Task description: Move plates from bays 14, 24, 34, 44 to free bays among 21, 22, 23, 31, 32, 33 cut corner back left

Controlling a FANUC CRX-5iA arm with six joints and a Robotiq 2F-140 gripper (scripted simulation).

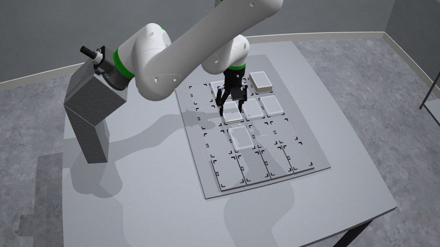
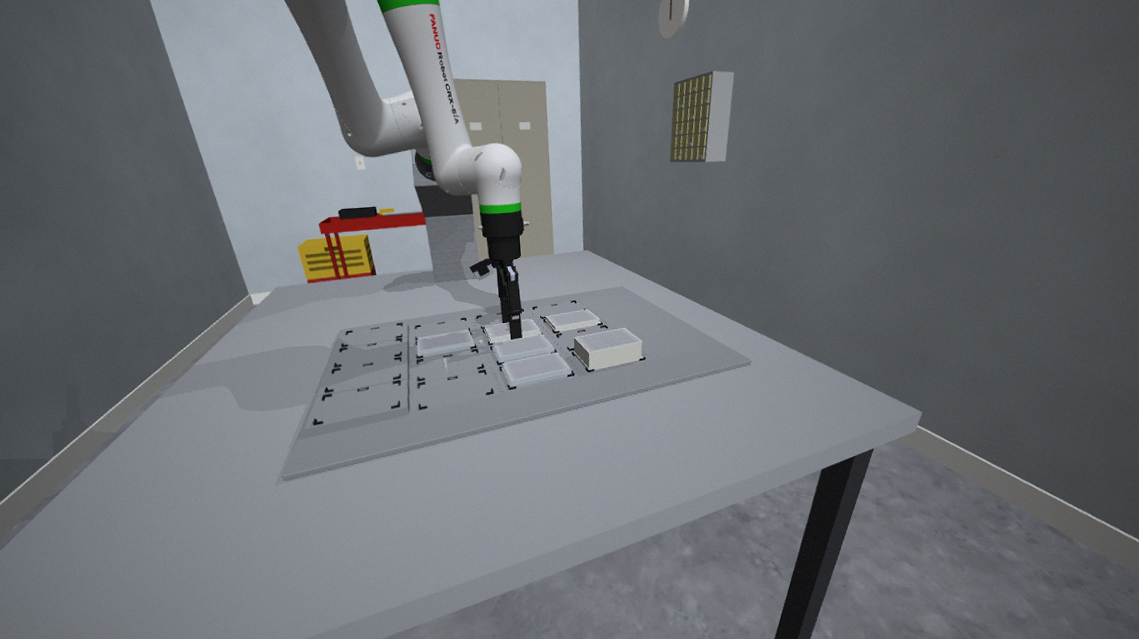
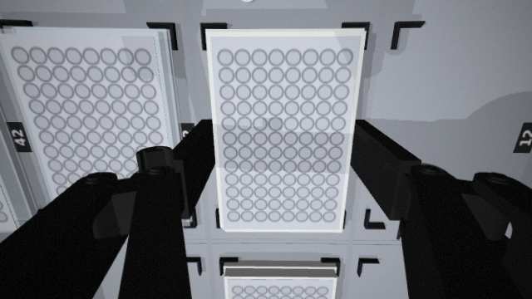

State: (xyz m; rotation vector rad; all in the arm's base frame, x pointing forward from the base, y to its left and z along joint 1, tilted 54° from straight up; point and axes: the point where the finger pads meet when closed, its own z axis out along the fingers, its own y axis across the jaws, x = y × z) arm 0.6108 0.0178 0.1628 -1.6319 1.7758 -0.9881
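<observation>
Now: hand 1 cm past the small white square, 3 cm to the right of it and 3 cm above it. From my hand the other things lie so: small white disc: 8 cm to the right, 3 cm below; sealed deep-well block: 24 cm ahead, 11 cm to the left, 1 cm below; thin white rod: 7 cm ahead, 19 cm to the right, 3 cm below.
</observation>
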